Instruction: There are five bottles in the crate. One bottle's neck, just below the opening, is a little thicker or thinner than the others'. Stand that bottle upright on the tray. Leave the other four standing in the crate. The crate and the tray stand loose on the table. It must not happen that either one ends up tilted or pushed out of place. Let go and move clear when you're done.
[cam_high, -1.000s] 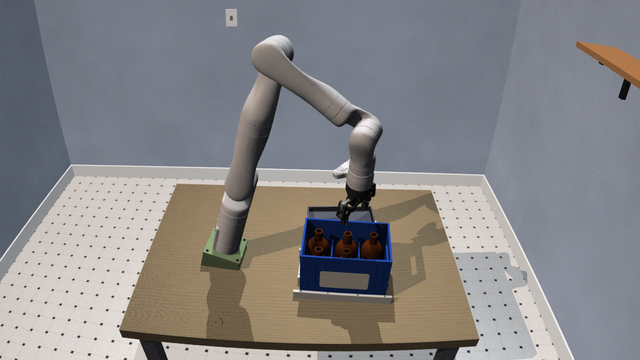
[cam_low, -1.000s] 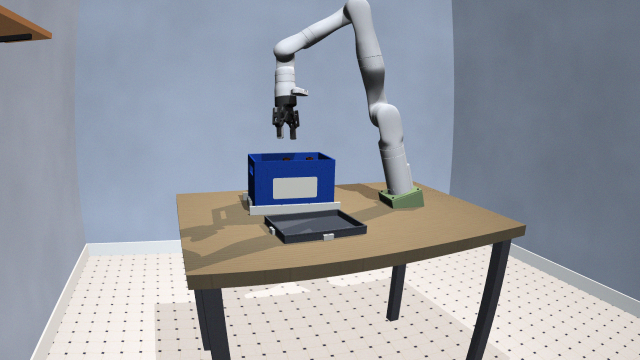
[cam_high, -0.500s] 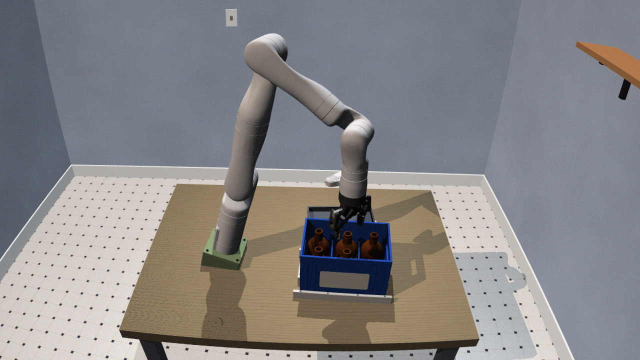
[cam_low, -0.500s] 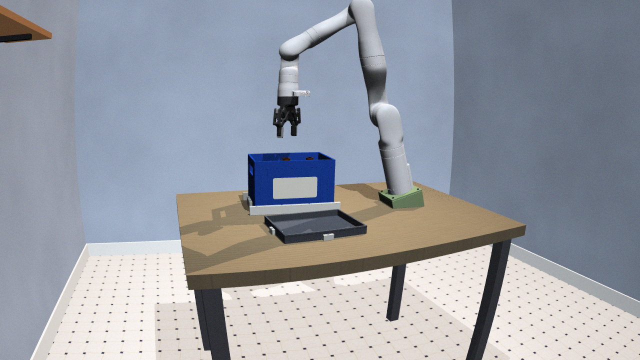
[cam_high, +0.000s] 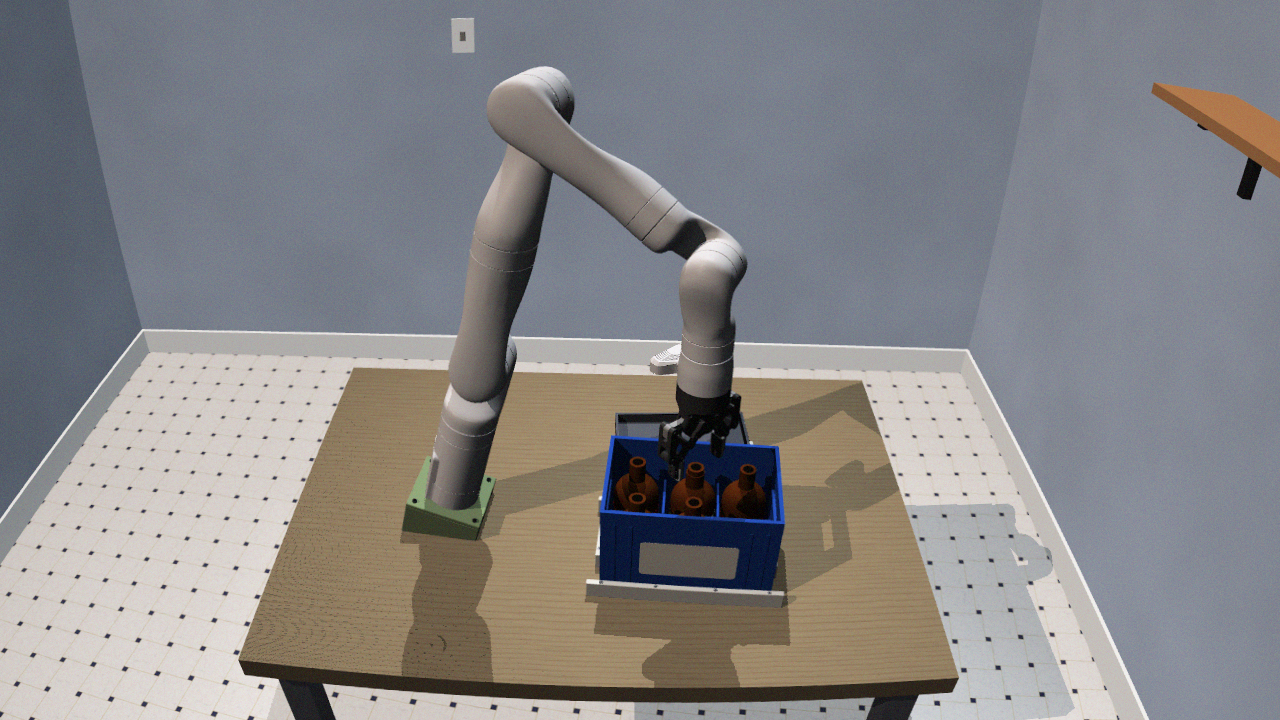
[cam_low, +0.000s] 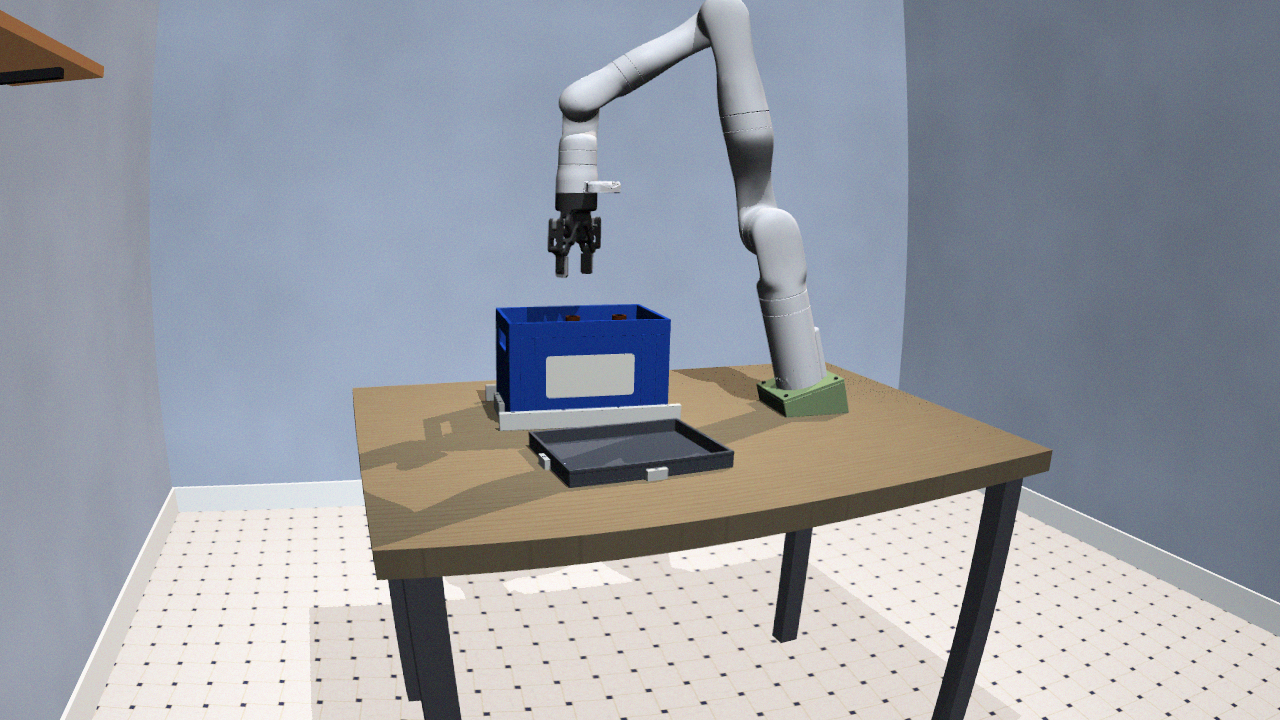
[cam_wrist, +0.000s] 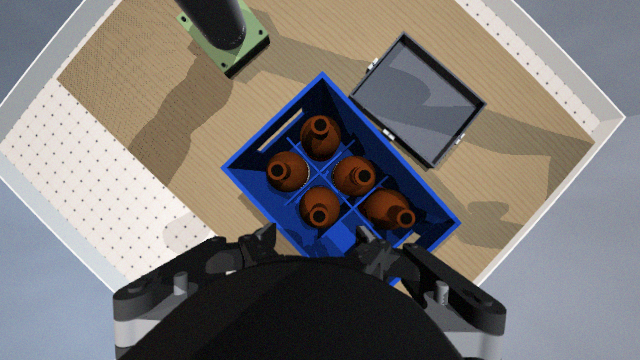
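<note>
Now: hand 160 mm above the blue crate, 40 mm to the right of it and 10 mm short of it. From my hand the other things lie so: dark grey tray (320 mm to the left, 230 mm below, 40 mm ahead).
</note>
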